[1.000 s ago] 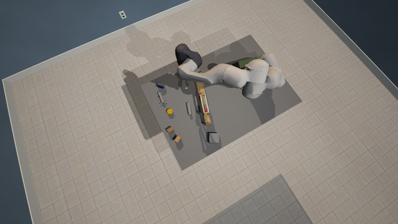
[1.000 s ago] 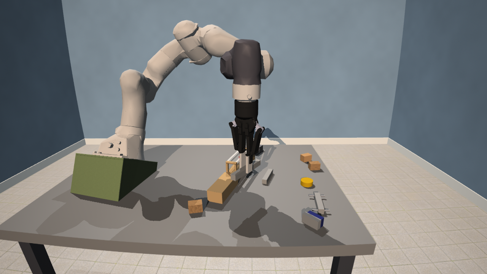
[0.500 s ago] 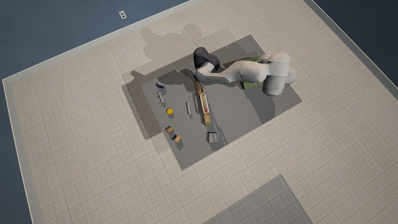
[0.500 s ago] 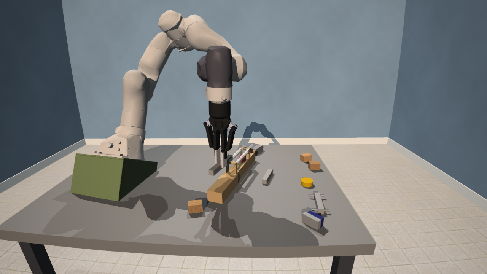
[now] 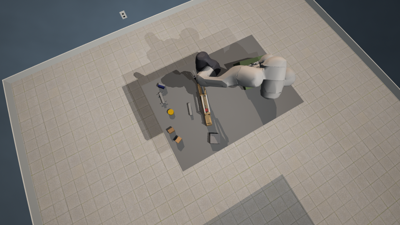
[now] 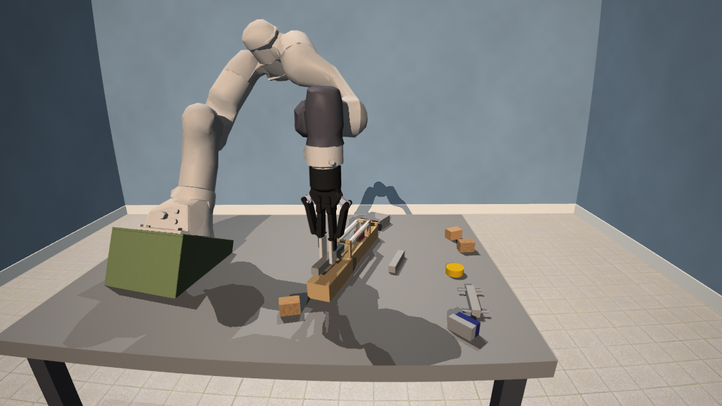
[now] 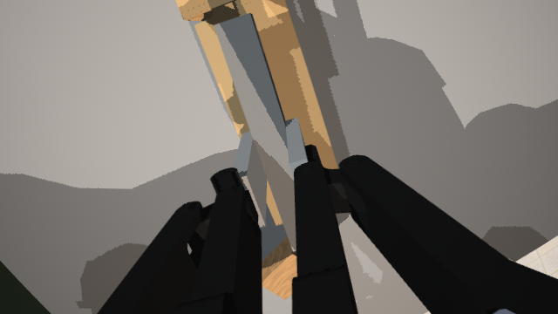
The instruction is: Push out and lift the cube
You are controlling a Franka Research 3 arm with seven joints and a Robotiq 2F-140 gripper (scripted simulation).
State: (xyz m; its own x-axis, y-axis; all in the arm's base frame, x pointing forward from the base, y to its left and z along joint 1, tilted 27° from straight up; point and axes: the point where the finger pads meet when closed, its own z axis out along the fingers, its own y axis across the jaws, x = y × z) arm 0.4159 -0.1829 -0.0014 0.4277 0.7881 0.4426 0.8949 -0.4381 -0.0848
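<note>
Right now the short grey bar is 20 cm ahead of my hand, 11 cm to the left of it and 10 cm below it. Also, from my hand: red cube: 20 cm to the left, 9 cm ahead, 5 cm below; long wooden channel: 16 cm to the left, 7 cm ahead, 5 cm below; long grey bar: 3 cm below.
</note>
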